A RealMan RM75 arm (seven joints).
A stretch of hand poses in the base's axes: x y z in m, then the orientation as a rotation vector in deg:
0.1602 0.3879 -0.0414 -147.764 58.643 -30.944
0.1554 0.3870 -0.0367 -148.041 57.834 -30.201
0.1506 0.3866 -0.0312 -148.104 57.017 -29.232
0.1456 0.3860 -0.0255 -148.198 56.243 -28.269
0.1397 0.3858 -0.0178 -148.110 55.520 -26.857
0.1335 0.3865 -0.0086 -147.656 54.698 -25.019
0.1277 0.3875 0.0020 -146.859 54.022 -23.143
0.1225 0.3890 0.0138 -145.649 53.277 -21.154
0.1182 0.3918 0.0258 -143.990 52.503 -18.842
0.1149 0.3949 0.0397 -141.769 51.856 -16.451
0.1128 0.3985 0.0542 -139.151 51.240 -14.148
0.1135 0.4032 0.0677 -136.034 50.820 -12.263
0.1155 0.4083 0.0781 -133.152 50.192 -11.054
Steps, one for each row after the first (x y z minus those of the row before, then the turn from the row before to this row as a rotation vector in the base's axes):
-0.0048 -0.0009 0.0047 0.194 0.359 0.691
-0.0048 -0.0004 0.0055 0.461 0.400 0.709
-0.0050 -0.0006 0.0057 0.419 0.424 0.682
-0.0059 -0.0002 0.0077 0.732 0.630 0.694
-0.0062 0.0007 0.0092 1.215 0.726 0.788
-0.0058 0.0010 0.0106 1.492 0.667 0.657
-0.0052 0.0015 0.0118 1.897 0.585 0.676
-0.0043 0.0028 0.0120 2.399 0.640 0.693
-0.0033 0.0031 0.0139 2.891 0.562 0.542
-0.0021 0.0036 0.0145 3.202 0.422 0.443
0.0007 0.0047 0.0135 3.474 0.090 0.131
0.0020 0.0051 0.0104 3.092 -0.310 0.163

